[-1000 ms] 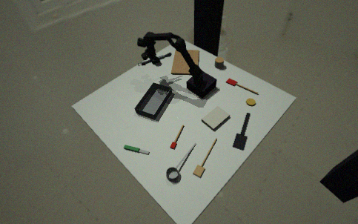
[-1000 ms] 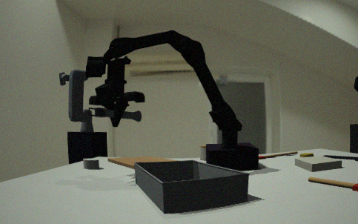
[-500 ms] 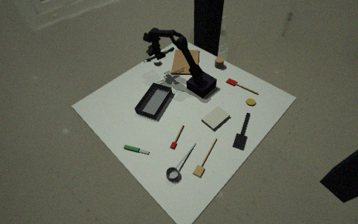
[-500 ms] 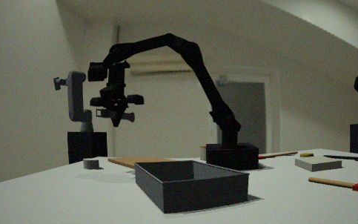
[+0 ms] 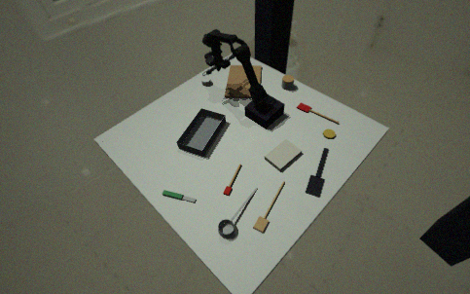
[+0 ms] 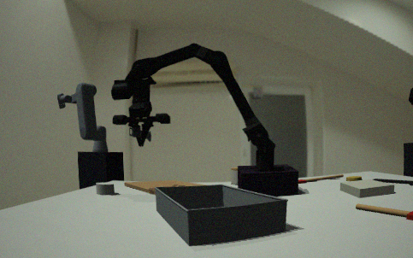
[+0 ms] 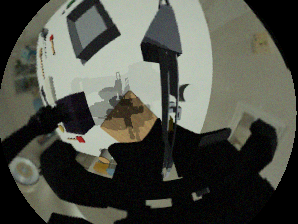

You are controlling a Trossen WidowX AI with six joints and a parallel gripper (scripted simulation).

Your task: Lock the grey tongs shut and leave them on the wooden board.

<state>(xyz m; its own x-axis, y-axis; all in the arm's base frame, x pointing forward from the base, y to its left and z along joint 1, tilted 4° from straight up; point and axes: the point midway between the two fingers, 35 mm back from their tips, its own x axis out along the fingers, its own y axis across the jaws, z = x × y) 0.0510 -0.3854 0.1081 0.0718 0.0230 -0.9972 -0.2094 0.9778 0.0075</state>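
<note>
Now: gripper tip 18 cm past the wooden board, 3 cm to the right of it and 15 cm above it. From my gripper tip the other things lie so: pale block: 3 cm ahead, 71 cm to the left, 15 cm below; then red-headed spatula: 35 cm behind, 57 cm to the left, 15 cm below; then roasting tin: 32 cm ahead, 29 cm to the left, 13 cm below.
</note>
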